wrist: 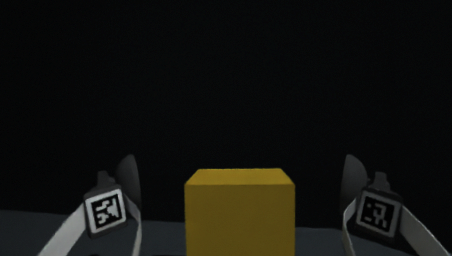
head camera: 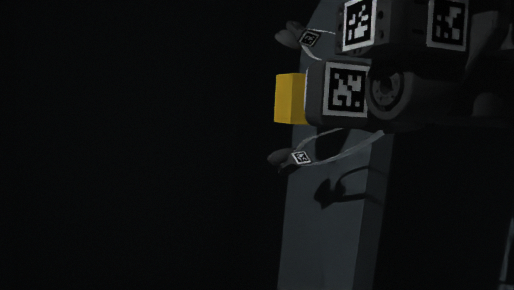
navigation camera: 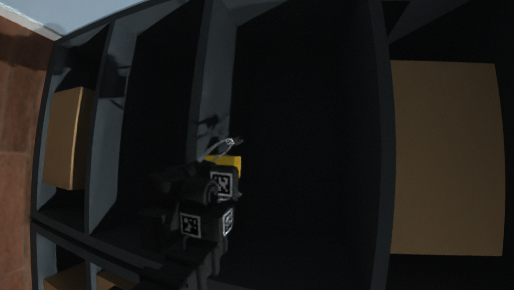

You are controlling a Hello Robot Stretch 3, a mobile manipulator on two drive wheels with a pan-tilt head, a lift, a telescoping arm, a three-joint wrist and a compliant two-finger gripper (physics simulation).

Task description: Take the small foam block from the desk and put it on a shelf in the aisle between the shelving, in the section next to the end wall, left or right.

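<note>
The yellow foam block is upright over a grey shelf board inside the shelving. Its foot is hidden, so contact with the board cannot be seen. My gripper is open. In the wrist view its fingers stand on either side of the block with a gap at each side. In the head view the gripper body hides the block's near part. A finger's shadow falls on the board.
In the navigation view, which looks sideways, a large cardboard box is on the shelf above. Another box is in a lower compartment, left in the picture. An upright panel parts the sections. A pale wall is at the top left, beside reddish floor.
</note>
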